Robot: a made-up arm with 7 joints. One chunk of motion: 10 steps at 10 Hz.
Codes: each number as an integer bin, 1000 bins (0 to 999) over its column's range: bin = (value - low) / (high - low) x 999, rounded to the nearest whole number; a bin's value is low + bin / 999 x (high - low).
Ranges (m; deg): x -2.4..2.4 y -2.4..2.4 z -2.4..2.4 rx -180..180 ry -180..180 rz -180..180
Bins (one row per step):
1: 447 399 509 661 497 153
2: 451 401 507 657 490 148
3: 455 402 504 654 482 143
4: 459 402 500 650 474 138
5: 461 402 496 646 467 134
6: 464 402 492 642 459 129
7: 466 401 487 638 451 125
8: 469 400 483 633 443 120
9: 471 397 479 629 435 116
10: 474 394 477 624 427 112
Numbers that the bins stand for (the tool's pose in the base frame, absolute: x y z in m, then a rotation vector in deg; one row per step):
1: -0.2523 -0.4829 0.0456 58.20 -0.90 -124.86
2: -0.2330 -0.4733 0.0360 56.76 -3.42 -126.67
3: -0.2138 -0.4685 0.0216 55.68 -6.31 -128.47
4: -0.1946 -0.4685 0.0024 54.23 -9.19 -130.27
5: -0.1850 -0.4685 -0.0168 52.79 -11.71 -131.71
6: -0.1706 -0.4685 -0.0360 51.35 -14.59 -133.51
7: -0.1610 -0.4733 -0.0601 49.91 -17.48 -134.95
8: -0.1465 -0.4781 -0.0793 48.11 -20.36 -136.76
9: -0.1369 -0.4925 -0.0985 46.67 -23.24 -138.20
10: -0.1225 -0.5069 -0.1081 44.86 -26.13 -139.64

